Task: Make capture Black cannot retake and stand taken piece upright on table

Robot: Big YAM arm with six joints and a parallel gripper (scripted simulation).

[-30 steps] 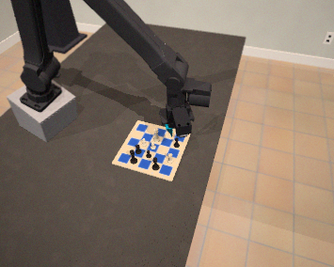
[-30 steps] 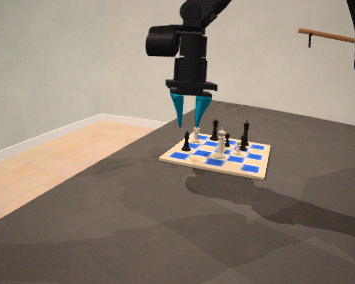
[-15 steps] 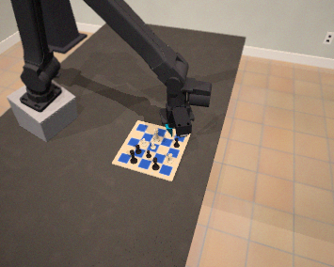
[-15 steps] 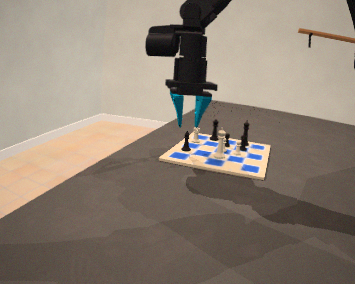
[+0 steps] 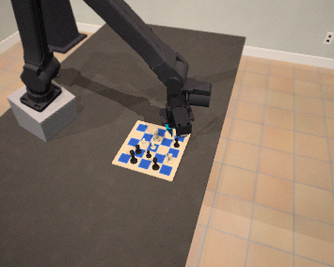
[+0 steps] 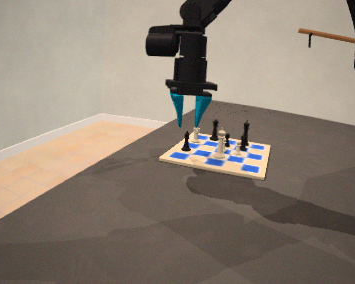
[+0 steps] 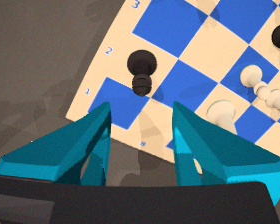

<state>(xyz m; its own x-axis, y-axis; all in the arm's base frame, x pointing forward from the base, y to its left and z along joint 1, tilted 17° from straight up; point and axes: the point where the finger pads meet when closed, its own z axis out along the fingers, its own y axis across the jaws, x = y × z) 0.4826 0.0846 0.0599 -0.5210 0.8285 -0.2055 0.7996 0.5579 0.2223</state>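
The tall white piece is 8 cm behind my hand and 3 cm below it. From my hand the other things lie so: blue-and-cream chessboard (7 cm below, 7 cm behind, 4 cm to the right); then tall black piece (12 cm to the right, 11 cm behind, 3 cm below).
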